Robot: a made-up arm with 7 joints.
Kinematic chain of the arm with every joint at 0, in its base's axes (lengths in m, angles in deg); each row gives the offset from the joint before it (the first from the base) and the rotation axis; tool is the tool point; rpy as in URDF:
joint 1: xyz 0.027 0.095 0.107 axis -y
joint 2: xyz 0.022 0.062 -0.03 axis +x
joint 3: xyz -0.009 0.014 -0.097 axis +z
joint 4: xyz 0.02 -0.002 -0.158 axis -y
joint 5: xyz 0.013 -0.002 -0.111 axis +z
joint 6: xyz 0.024 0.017 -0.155 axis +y
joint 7: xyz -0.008 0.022 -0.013 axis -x
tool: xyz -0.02 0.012 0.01 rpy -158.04 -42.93 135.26
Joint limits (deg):
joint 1: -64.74..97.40
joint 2: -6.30..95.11
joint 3: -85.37..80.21
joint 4: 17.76..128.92
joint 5: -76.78..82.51
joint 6: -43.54..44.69
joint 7: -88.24..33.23
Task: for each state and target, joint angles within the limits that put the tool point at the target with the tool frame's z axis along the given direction. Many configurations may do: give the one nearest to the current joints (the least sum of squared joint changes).
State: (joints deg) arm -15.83 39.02 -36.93 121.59 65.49 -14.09 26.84
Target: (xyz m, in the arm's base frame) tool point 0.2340 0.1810 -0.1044 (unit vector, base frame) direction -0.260 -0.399 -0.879
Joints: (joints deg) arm 0.67 58.36 -44.98 128.71 53.44 25.43 31.14
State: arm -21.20 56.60 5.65 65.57 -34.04 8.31 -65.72
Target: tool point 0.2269 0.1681 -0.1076 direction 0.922 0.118 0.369
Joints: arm -11.60 46.83 -31.47 114.88 -48.21 -16.89 -45.95
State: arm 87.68 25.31 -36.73 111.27 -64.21 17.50 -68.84
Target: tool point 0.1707 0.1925 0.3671 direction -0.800 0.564 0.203
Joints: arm 94.42 40.75 -21.18 110.66 -60.72 12.48 -62.91
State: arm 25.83 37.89 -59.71 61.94 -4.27 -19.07 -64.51
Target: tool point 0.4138 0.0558 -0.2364 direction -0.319 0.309 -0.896
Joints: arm 25.66 -4.51 -27.34 44.68 42.77 -6.14 -88.24
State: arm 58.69 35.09 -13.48 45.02 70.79 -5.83 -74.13
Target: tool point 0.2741 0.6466 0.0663 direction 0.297 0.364 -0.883
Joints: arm 57.18 65.13 5.78 17.76 79.85 -34.33 -73.98
